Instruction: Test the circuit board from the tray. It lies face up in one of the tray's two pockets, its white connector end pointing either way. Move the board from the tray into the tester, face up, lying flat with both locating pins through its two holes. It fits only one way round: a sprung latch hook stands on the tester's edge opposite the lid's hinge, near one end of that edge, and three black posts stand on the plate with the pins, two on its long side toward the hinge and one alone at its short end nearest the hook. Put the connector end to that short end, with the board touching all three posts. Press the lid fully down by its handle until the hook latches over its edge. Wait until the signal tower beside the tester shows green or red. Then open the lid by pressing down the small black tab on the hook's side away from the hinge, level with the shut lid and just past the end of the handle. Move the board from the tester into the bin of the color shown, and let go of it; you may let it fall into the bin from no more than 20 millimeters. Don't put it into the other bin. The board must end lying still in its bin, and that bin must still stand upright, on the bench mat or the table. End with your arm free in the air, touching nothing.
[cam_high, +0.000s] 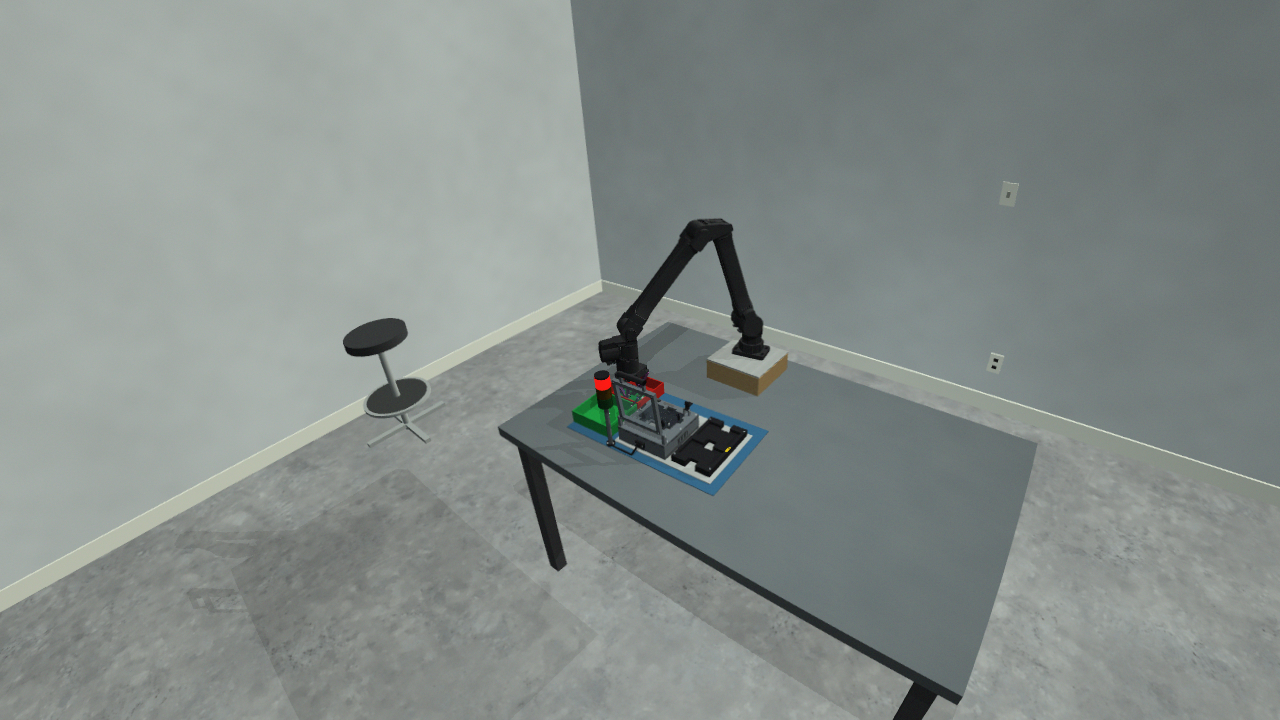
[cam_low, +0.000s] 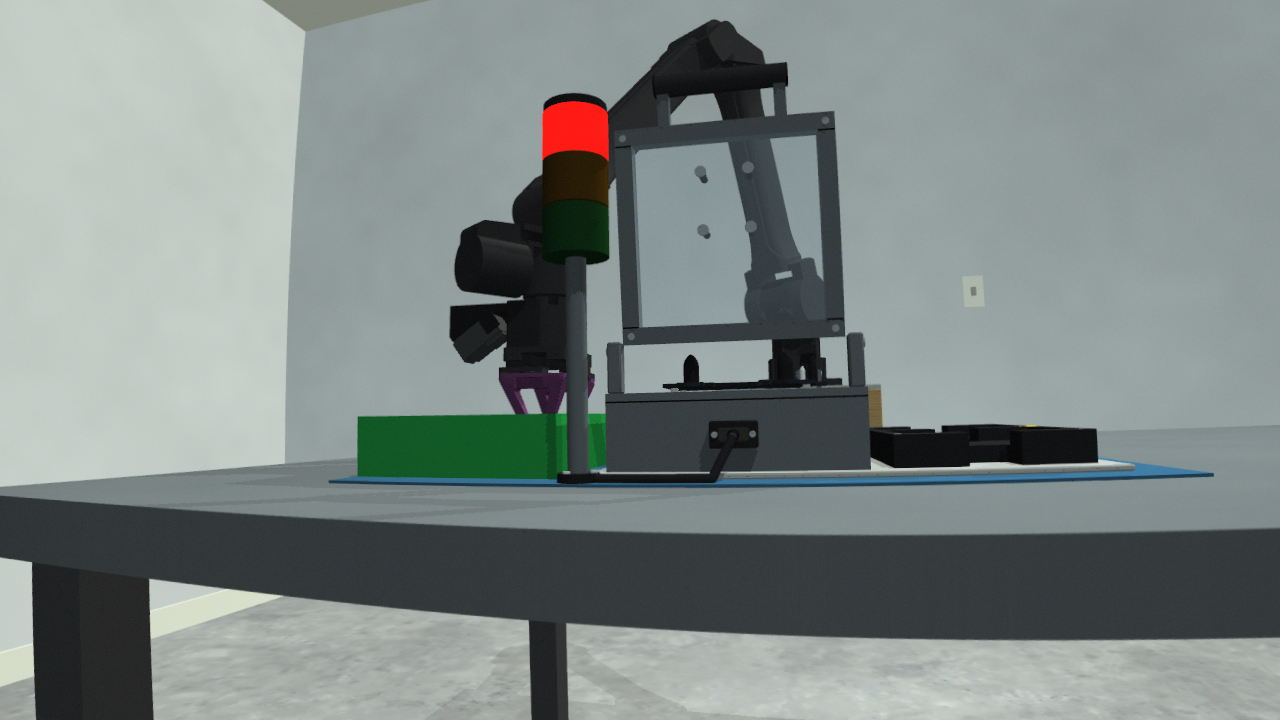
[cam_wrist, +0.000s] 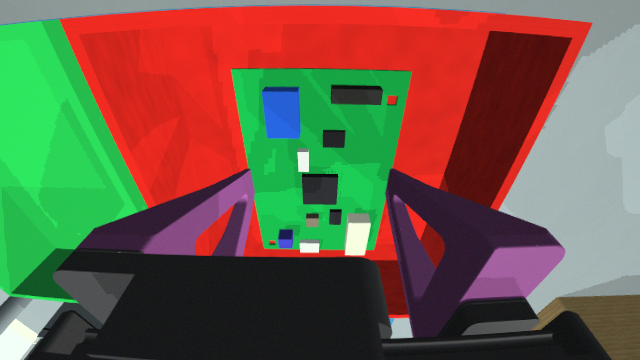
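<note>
My hand is 10 mm above the red bin. The rest, counted from my hand: green circuit board right at my hand; green bin 150 mm ahead, 20 mm to the right, 10 mm below; black tester plate 140 mm ahead, 190 mm to the left, 50 mm above.
</note>
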